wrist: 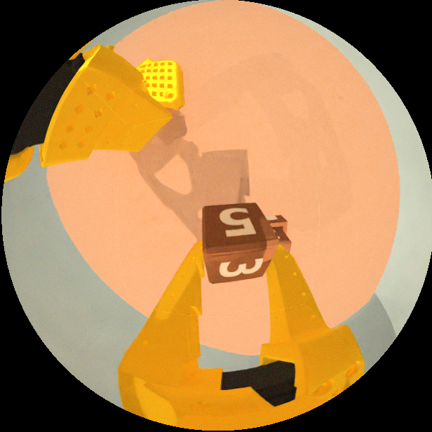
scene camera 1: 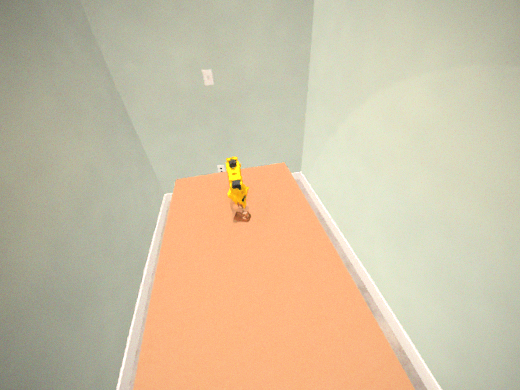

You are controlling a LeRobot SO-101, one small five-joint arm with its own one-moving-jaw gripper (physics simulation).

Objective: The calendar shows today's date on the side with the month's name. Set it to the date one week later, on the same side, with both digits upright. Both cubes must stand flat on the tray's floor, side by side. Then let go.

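Observation:
My gripper (scene camera 1: 241,204) (wrist: 240,246) is shut on a dark brown cube, with a jaw on each of two opposite sides. In the wrist view the held cube (wrist: 235,240) shows a white 5 on its upper face and a white 3 on the face towards the camera, both turned on their side in this view. The brown calendar (scene camera 1: 242,217) (wrist: 284,242) is mostly hidden behind the held cube in the wrist view; a small part with a white mark sticks out at the right. In the scene view it is small, right by the gripper. The other cube's face and the month side cannot be read.
The orange table top (scene camera 1: 265,300) (wrist: 320,150) lies under the arm and calendar, with grey-green walls around. The yellow arm (scene camera 1: 235,175) (wrist: 105,110) stands near the table's far end. Shadows of the arm and held cube fall on the table top beyond the cube.

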